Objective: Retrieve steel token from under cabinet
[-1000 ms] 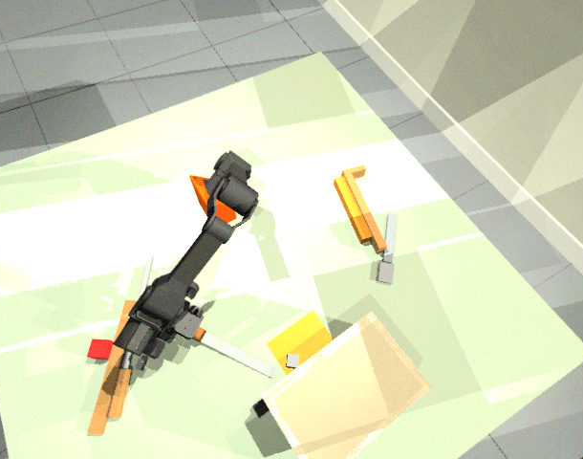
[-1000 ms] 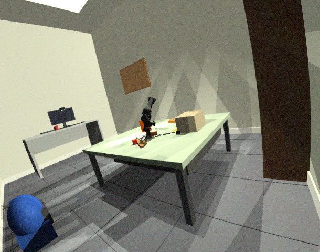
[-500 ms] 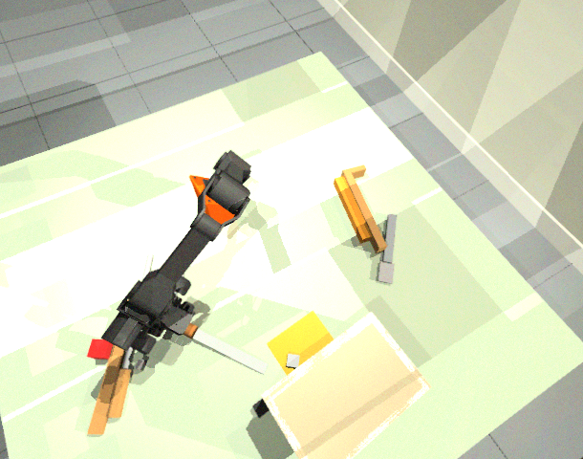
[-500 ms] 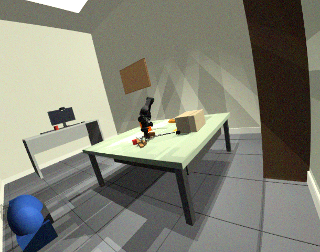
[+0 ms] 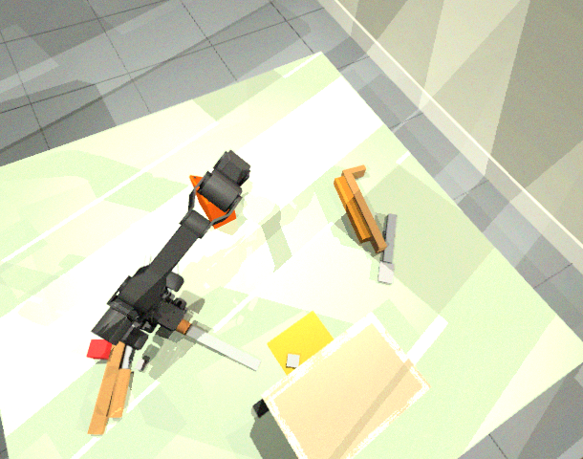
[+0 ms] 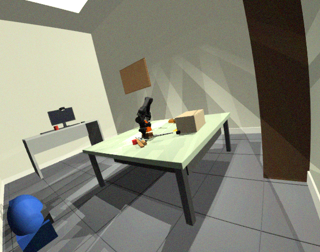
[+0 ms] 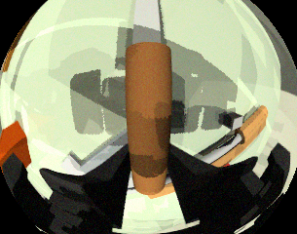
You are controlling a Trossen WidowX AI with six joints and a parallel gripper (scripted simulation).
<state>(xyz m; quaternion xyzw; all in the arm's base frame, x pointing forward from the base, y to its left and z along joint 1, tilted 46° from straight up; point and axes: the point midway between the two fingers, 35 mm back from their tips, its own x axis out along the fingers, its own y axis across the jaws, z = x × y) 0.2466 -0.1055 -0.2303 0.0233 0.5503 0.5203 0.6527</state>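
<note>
My gripper tip is 5 cm past the short bar, 2 cm to the left of it and 1 cm above it. Also, from my gripper tip: long wooden stick 13 cm to the right, 6 cm ahead, 2 cm below; red cube 15 cm to the right, 2 cm ahead; small grey cube 9 cm ahead, 8 cm to the right, 1 cm below.
</note>
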